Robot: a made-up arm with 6 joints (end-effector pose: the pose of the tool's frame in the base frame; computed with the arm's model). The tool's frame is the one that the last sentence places.
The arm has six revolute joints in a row. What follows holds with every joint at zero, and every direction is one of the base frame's.
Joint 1 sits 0.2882 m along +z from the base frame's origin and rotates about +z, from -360 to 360 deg.
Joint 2 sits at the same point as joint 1 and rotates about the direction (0, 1, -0.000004), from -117.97 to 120 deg.
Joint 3 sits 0.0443 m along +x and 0.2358 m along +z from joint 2 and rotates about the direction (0, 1, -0.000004), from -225 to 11 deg.
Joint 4 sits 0.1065 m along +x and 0.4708 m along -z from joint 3 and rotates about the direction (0, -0.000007, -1), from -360 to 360 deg.
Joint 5 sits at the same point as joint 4 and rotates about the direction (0, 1, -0.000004), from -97 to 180 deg.
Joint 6 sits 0.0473 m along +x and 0.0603 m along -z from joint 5 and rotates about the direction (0, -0.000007, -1), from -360 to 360 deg.
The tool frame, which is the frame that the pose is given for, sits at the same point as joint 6; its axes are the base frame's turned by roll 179.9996, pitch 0 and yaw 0 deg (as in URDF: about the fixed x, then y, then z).
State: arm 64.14 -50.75 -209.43 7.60 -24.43 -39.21
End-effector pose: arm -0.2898 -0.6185 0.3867 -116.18 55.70 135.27
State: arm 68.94 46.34 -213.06 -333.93 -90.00 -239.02
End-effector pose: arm 0.0758 0.1231 0.8680 76.90 -24.48 11.14
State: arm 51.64 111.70 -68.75 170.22 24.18 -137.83
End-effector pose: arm -0.0622 -0.0836 -0.2994 172.50 18.03 16.54
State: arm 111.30 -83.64 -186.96 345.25 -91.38 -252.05
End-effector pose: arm 0.2220 -0.6109 0.1902 177.25 14.63 2.90
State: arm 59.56 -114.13 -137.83 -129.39 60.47 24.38
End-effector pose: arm -0.3793 -0.6900 0.2811 -112.40 -12.30 -158.99
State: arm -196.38 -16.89 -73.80 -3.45 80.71 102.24
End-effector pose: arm -0.4792 0.1441 0.5878 -169.52 -1.27 61.52
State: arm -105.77 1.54 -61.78 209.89 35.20 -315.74
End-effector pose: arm -0.1549 -0.5558 0.3406 88.28 20.09 -33.06
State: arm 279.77 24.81 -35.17 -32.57 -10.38 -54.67
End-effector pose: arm 0.0958 -0.3745 -0.0016 161.09 -6.30 8.57
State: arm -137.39 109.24 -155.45 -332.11 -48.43 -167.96
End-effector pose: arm -0.5186 -0.4284 -0.0346 88.02 58.21 -69.56
